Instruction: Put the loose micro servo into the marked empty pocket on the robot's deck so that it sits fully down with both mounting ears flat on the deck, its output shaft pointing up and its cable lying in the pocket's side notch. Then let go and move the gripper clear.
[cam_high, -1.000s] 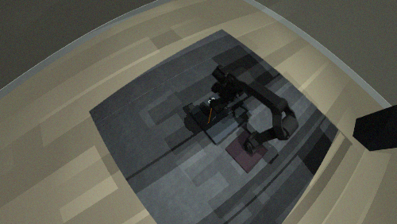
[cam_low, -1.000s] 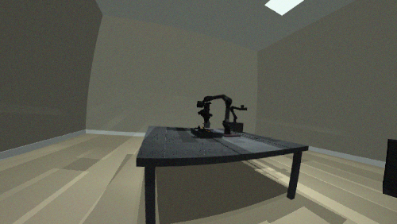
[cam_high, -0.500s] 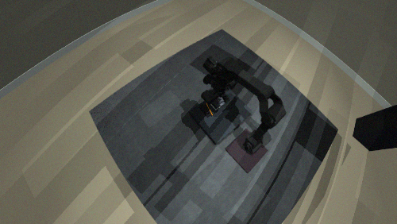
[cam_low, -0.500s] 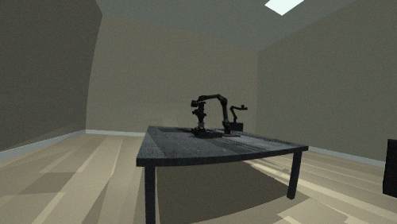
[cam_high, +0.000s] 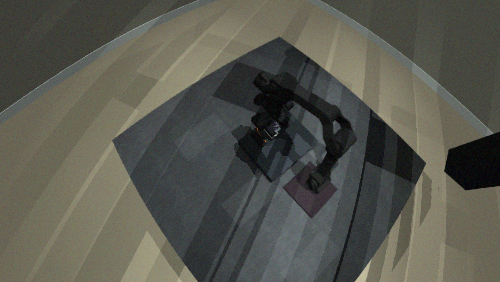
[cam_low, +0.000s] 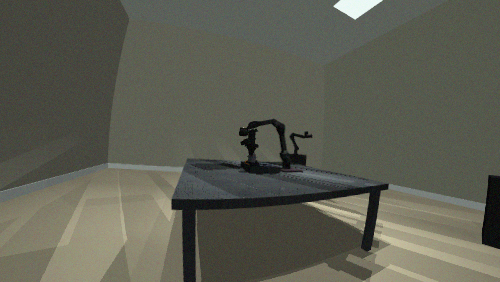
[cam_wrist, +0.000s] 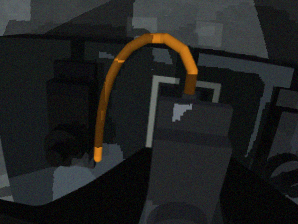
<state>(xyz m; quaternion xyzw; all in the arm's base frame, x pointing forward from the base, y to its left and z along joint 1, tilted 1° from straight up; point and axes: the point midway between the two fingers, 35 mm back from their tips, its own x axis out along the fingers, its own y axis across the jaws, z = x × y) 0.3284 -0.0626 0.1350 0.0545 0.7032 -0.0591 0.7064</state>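
The dark deck lies 12 cm behind my gripper tip, 9 cm below it and 2 cm to the left of it.
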